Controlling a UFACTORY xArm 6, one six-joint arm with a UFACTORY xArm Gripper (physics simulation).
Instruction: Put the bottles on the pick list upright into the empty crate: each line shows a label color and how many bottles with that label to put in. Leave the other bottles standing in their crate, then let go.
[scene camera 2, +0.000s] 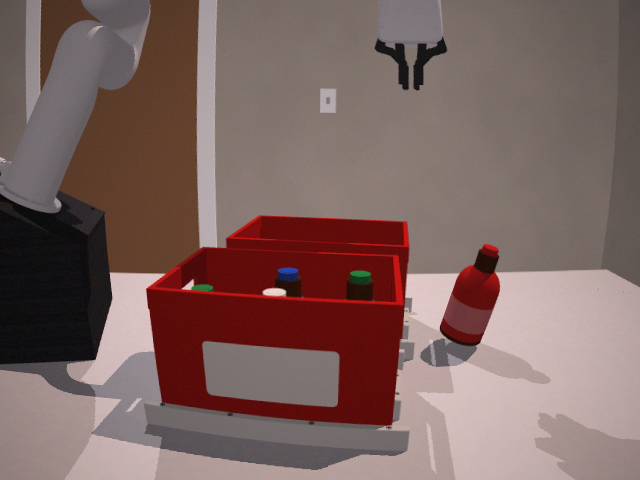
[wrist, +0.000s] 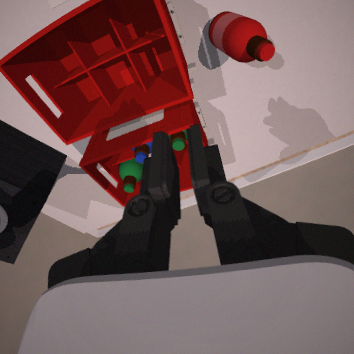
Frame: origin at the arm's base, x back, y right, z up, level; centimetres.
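Where they show: gripper, fingertip midpoint: (scene camera 2: 411, 89) (wrist: 181, 147); arm's base, origin of the base link: (scene camera 2: 27, 197).
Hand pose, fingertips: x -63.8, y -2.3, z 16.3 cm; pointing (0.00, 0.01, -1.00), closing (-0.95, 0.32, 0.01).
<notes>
Things, the pixels of their centre, and the offset from my fingertips. "spot": a spot on its surface instead. Level surfaces: height alone.
- red-capped red bottle, body centre: (scene camera 2: 475, 292) (wrist: 242, 39) dx -10.3, dy +7.2, dz -31.0 cm
- back red crate, body centre: (scene camera 2: 323, 279) (wrist: 105, 59) dx +13.2, dy -2.9, dz -31.9 cm
- front red crate, body centre: (scene camera 2: 285, 337) (wrist: 151, 149) dx +19.3, dy +20.3, dz -31.9 cm
- blue-capped bottle, body centre: (scene camera 2: 288, 326) (wrist: 143, 137) dx +18.9, dy +16.0, dz -32.1 cm
- white-capped bottle, body centre: (scene camera 2: 275, 353) dx +20.3, dy +24.2, dz -32.1 cm
- front strip, surface spot: (scene camera 2: 279, 431) spot: dx +19.9, dy +30.7, dz -38.9 cm
- white table, its level: dz -40.6 cm
The red-capped red bottle (scene camera 2: 469, 304) (wrist: 239, 35) is tilted near the table right of the crates; whether its base touches is unclear. My gripper (scene camera 2: 410, 86) (wrist: 181, 147) is shut with nothing between its fingers, a narrow gap between them, high above the table. The back red crate (scene camera 2: 330, 232) (wrist: 172, 65) shows empty compartments in the wrist view. The front red crate (scene camera 2: 367, 361) (wrist: 180, 116) holds a blue-capped bottle (scene camera 2: 287, 273) (wrist: 141, 156), two green-capped bottles (scene camera 2: 202, 288) (scene camera 2: 360, 277) and a white-capped bottle (scene camera 2: 273, 292). The pick list does not show.
Pale strips line the crates' bases, such as the front strip (scene camera 2: 279, 431). The arm's black pedestal (scene camera 2: 46, 289) (wrist: 25, 185) stands left of the crates. The white table (scene camera 2: 558, 320) (wrist: 310, 30) extends to their right, with the gripper's shadow on it.
</notes>
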